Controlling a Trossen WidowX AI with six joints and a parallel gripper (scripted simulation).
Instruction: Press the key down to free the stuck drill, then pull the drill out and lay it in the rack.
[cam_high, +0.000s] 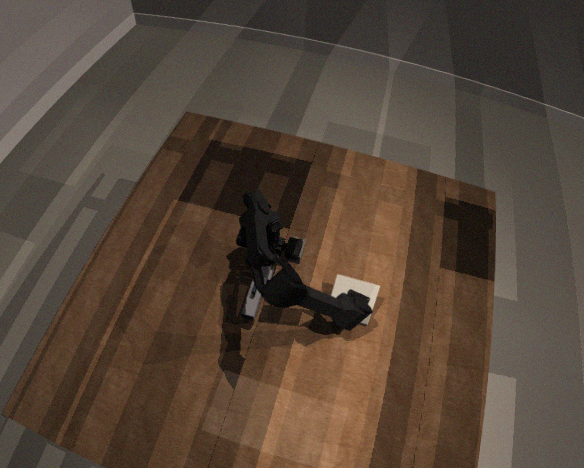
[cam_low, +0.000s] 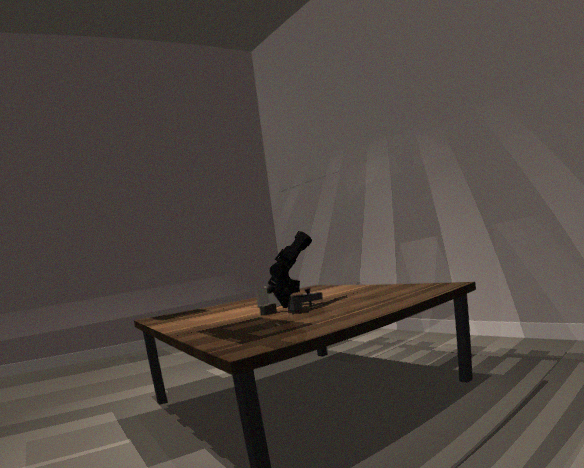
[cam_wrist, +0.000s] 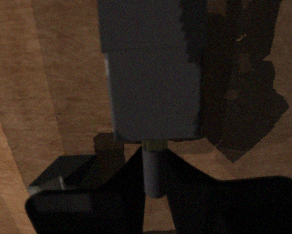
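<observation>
The drill is 50 mm to the left of my gripper tip, 30 mm above it and 10 mm behind it. Also, from my gripper tip: dark key: 140 mm to the left, 30 mm above, 20 mm behind; grey drill block: 120 mm to the left, 20 mm behind, 20 mm above; rack: 70 mm behind, 60 mm to the right.
</observation>
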